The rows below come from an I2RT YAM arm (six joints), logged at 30 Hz.
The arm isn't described. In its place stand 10 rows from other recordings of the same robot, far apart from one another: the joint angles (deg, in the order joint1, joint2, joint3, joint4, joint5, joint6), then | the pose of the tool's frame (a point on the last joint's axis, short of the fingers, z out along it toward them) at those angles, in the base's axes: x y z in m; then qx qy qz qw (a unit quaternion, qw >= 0).
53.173, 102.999, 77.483, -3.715, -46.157, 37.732 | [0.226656 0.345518 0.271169 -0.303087 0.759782 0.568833 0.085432]
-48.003, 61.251, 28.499, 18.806, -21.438, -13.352 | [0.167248 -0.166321 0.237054 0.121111 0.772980 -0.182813 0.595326]
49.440, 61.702, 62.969, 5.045, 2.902, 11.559 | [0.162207 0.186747 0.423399 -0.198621 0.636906 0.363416 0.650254]
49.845, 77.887, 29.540, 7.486, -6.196, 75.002 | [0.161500 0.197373 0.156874 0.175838 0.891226 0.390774 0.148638]
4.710, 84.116, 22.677, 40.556, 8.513, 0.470 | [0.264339 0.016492 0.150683 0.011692 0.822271 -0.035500 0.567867]
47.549, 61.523, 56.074, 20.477, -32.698, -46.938 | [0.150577 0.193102 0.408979 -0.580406 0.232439 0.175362 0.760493]
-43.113, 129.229, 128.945, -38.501, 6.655, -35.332 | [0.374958 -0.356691 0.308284 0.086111 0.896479 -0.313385 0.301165]
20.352, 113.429, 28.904, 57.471, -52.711, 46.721 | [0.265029 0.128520 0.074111 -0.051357 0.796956 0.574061 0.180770]
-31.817, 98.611, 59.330, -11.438, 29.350, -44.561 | [0.291313 -0.201276 0.184555 -0.016492 0.914918 -0.388559 0.108048]
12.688, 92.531, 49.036, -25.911, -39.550, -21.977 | [0.274399 0.085014 0.157172 -0.333563 0.865814 0.318165 0.194611]
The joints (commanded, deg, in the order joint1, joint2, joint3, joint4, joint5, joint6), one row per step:
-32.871, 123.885, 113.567, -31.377, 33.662, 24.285
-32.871, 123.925, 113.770, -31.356, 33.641, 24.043
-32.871, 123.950, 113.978, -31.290, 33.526, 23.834
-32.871, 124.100, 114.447, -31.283, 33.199, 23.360
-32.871, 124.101, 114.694, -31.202, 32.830, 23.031
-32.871, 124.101, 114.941, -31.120, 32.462, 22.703
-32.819, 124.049, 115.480, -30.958, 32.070, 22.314
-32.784, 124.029, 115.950, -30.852, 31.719, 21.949
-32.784, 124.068, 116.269, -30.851, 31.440, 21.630
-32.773, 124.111, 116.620, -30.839, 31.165, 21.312
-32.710, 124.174, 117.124, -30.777, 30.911, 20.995
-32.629, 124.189, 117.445, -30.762, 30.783, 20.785
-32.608, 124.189, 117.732, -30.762, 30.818, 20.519
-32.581, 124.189, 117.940, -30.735, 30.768, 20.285
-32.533, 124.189, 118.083, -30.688, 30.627, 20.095
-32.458, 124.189, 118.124, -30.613, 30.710, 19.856
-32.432, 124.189, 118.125, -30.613, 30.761, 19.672
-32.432, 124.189, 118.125, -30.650, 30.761, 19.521
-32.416, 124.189, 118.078, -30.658, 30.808, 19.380
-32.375, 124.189, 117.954, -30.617, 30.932, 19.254
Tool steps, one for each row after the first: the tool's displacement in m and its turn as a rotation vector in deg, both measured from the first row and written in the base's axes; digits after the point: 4 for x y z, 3 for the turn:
0.0003, -0.0002, 0.0009, -0.142, 0.032, 0.149
0.0006, -0.0003, 0.0019, -0.260, -0.050, 0.351
0.0015, -0.0007, 0.0033, -0.366, -0.061, 0.857
0.0020, -0.0008, 0.0047, -0.420, -0.203, 1.317
0.0024, -0.0008, 0.0062, -0.479, -0.347, 1.775
0.0032, -0.0006, 0.0099, -0.781, -0.803, 2.338
0.0039, -0.0004, 0.0129, -1.018, -1.131, 2.840
0.0044, -0.0005, 0.0143, -1.109, -1.207, 3.228
0.0049, -0.0006, 0.0160, -1.226, -1.316, 3.624
0.0058, -0.0004, 0.0184, -1.461, -1.568, 4.054
0.0065, 0.0001, 0.0201, -1.632, -1.710, 4.347
0.0067, 0.0002, 0.0218, -1.882, -1.720, 4.483
0.0070, 0.0003, 0.0231, -2.052, -1.743, 4.673
0.0074, 0.0006, 0.0239, -2.139, -1.798, 4.932
0.0078, 0.0011, 0.0243, -2.310, -1.673, 5.069
0.0079, 0.0013, 0.0243, -2.384, -1.508, 5.153
0.0079, 0.0013, 0.0243, -2.403, -1.356, 5.234
0.0079, 0.0014, 0.0240, -2.432, -1.181, 5.288
0.0081, 0.0017, 0.0233, -2.478, -0.968, 5.300

